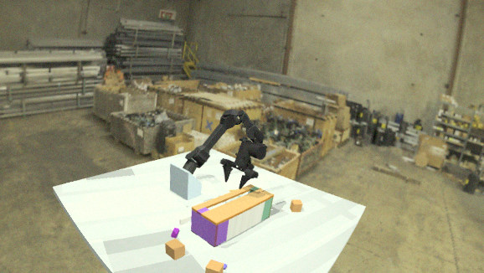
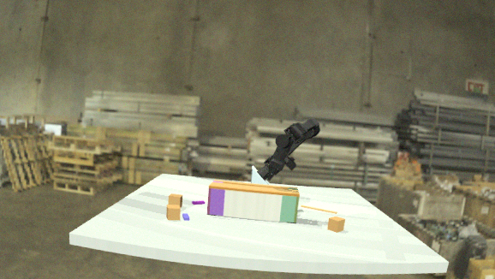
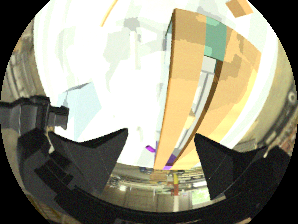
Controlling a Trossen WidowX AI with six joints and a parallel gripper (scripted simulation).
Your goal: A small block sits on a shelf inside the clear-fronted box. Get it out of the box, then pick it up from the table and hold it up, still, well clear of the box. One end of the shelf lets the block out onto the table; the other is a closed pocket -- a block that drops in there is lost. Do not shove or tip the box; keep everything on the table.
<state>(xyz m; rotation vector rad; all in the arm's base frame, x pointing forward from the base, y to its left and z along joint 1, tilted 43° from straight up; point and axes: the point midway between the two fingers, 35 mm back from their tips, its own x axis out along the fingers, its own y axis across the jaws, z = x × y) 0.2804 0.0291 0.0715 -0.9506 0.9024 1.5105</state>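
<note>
The small tan block is 5 cm ahead of my gripper tip, 3 cm to the right of it and 7 cm below it. From my gripper tip the other things lie so: small purple piece (32 cm to the right, 15 cm below); thin orange stick (13 cm behind, 26 cm to the left, 15 cm below).
</note>
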